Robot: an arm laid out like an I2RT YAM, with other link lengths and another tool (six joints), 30 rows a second.
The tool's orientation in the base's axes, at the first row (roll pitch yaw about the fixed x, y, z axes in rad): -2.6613 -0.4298 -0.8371
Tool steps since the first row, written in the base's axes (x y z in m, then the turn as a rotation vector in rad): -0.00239 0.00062 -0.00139 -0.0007 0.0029 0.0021; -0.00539 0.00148 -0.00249 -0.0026 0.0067 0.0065; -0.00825 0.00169 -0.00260 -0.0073 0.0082 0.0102; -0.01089 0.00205 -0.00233 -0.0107 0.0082 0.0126; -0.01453 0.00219 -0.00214 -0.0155 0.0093 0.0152; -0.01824 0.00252 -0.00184 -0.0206 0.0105 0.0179
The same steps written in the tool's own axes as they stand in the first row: -0.00245 0.00139 -0.00027 -0.0015 -0.0026 -0.0020; -0.00532 0.00281 -0.00112 -0.0034 -0.0063 -0.0065; -0.00725 0.00422 -0.00272 -0.0057 -0.0065 -0.0122; -0.00898 0.00524 -0.00448 -0.0068 -0.0057 -0.0162; -0.01121 0.00698 -0.00678 -0.0094 -0.0050 -0.0211; -0.01357 0.00858 -0.00920 -0.0122 -0.0043 -0.0262
